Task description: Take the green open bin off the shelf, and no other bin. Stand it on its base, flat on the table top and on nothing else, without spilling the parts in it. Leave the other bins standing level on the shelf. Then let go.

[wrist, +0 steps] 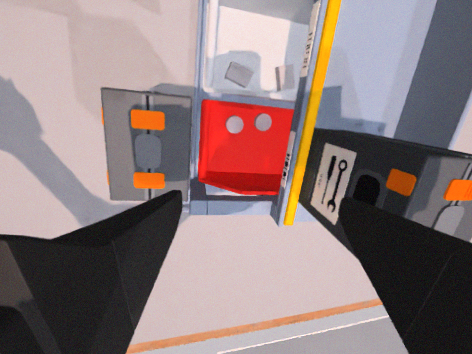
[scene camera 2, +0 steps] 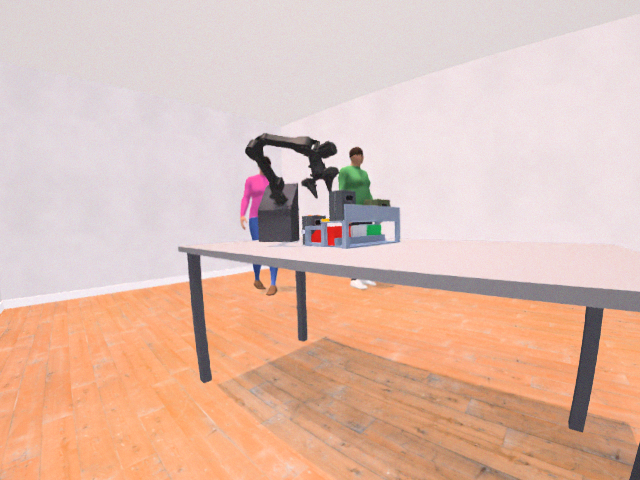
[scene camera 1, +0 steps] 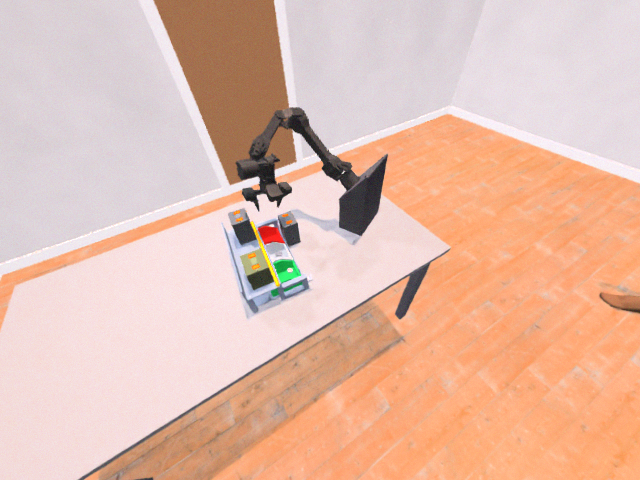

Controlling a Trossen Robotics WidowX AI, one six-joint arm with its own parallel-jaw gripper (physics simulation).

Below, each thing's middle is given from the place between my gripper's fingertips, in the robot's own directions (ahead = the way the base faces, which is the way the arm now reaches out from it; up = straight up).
Scene:
Right now my hand is 170 mm above the red bin [wrist: 251, 162], 40 mm short of it and 20 mm to the left of it. Round my hand: olive box [scene camera 1: 256, 268] (180 mm to the left, 180 mm ahead, 60 mm below).

